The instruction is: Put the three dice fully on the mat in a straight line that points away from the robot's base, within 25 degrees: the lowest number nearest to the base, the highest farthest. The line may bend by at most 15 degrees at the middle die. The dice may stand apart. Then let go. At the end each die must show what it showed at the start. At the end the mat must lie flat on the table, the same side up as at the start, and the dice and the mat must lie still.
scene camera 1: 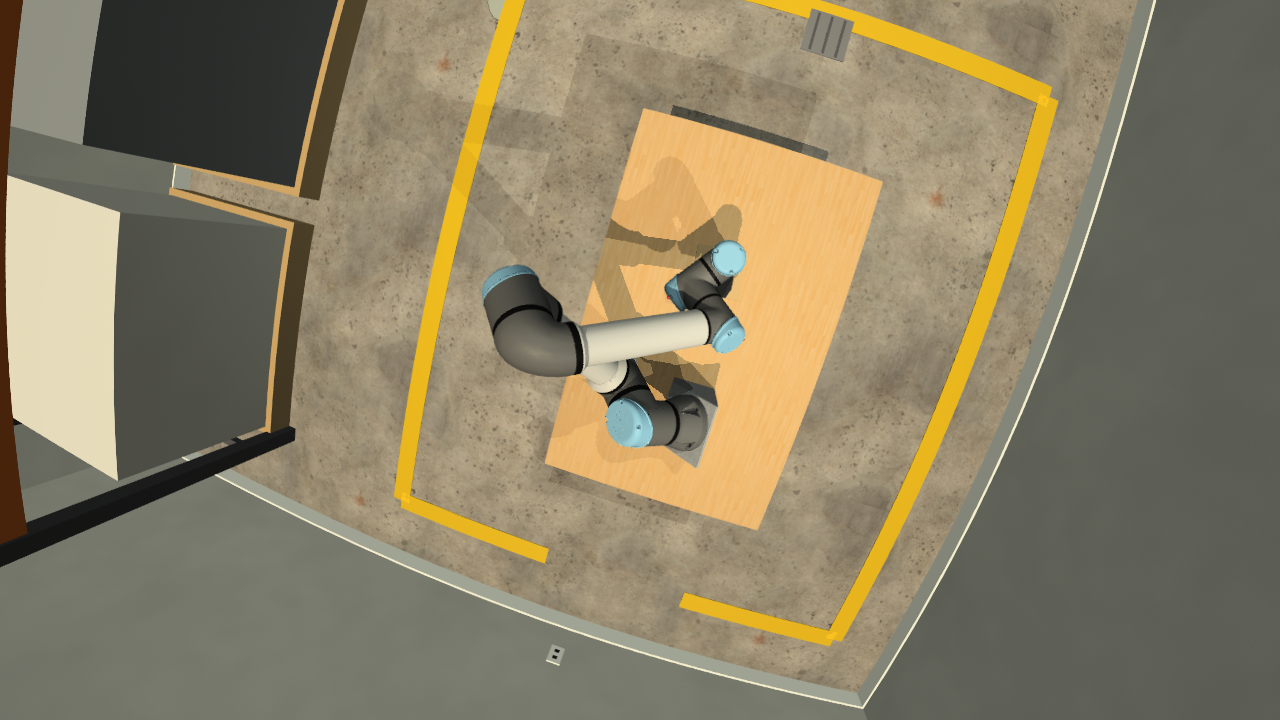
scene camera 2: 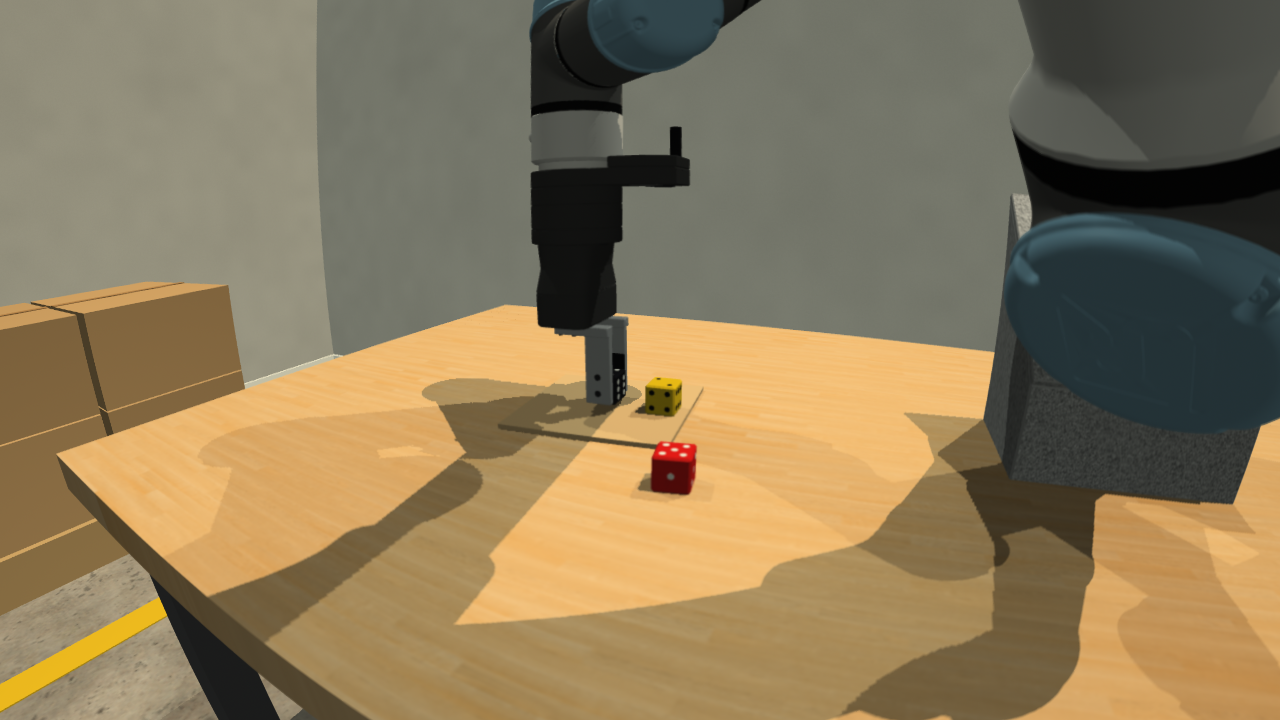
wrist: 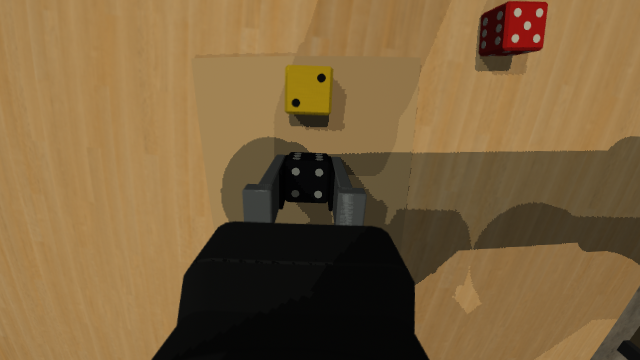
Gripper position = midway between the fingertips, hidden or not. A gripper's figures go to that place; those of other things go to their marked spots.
Labels:
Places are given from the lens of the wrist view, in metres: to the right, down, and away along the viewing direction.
gripper [wrist: 308, 172]: -0.01, -0.01, 0.16
yellow die [wrist: 308, 89]: -0.01, -0.05, 0.13
red die [wrist: 500, 35]: 0.10, -0.08, 0.13
black die [wrist: 307, 174]: -0.01, 0.00, 0.14
tan mat [wrist: 240, 101]: -0.05, -0.05, 0.16
The marked spots on the black die and the tan mat are 0.06 m apart.

